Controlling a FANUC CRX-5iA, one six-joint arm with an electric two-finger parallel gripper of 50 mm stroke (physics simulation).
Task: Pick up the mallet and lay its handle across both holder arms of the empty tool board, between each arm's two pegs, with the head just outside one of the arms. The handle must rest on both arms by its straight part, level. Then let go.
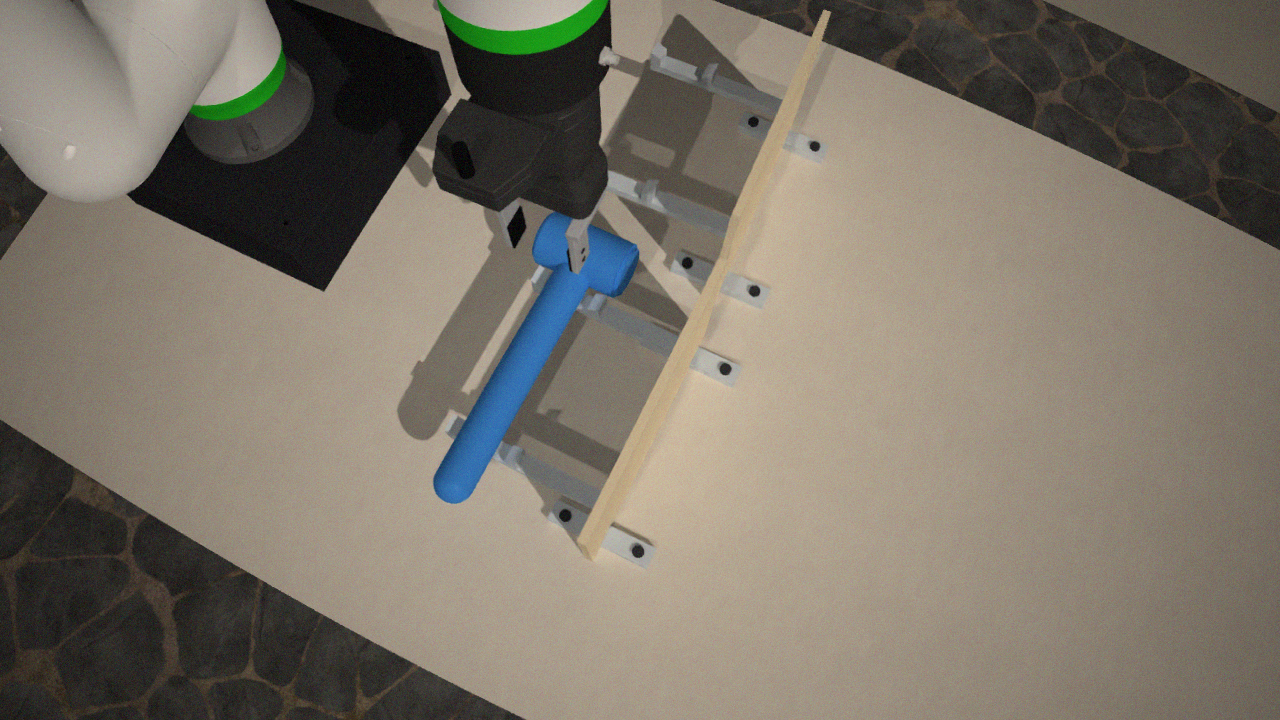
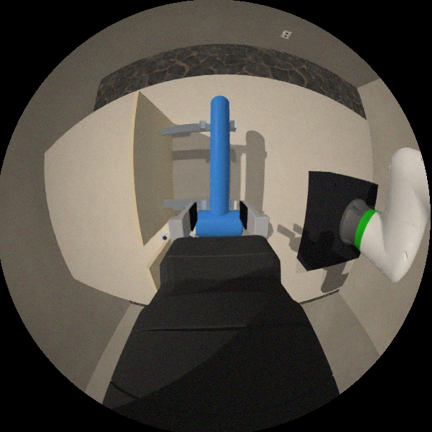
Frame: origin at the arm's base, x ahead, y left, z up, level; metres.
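Seen in the pictures: gripper, fingertip midpoint: (image 1: 548, 249); arm's base, link origin: (image 1: 251, 109).
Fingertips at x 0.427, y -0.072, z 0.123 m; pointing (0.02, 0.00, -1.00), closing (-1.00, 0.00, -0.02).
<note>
Offsets run from my fingertips to a thing's middle. "spot": to the spot under its first point.
The blue mallet @(dx -0.004, dy -0.062, dz -0.118 m) (image 1: 519, 376) (image 2: 220, 155) lies with its handle across both holder arms of the tool board @(dx +0.073, dy -0.068, dz -0.120 m) (image 1: 645, 429) (image 2: 150, 170). The handle passes between the two pegs of the far-end arm (image 1: 559, 476) (image 2: 185, 130) and of the head-side arm (image 1: 640, 328) (image 2: 175, 203). It looks about level, with its straight part over both arms. The head is just outside the head-side arm; any small gap there is hard to judge. My gripper (image 1: 546, 241) (image 2: 218, 210) is open, its fingers apart on either side of the mallet near the head, holding nothing.
A second wooden board @(spot: dx +0.131, dy +0.232, dz -0.019 m) (image 1: 787, 111) (image 2: 156, 267) stands in line past the head, with two holder arms (image 1: 742, 89) (image 1: 693, 207) pointing towards the robot side. The black base plate (image 1: 358, 205) (image 2: 325, 200) lies on the robot's side. Bolted feet @(spot: dx +0.161, dy +0.036, dz -0.202 m) (image 1: 716, 365) hold the boards.
</note>
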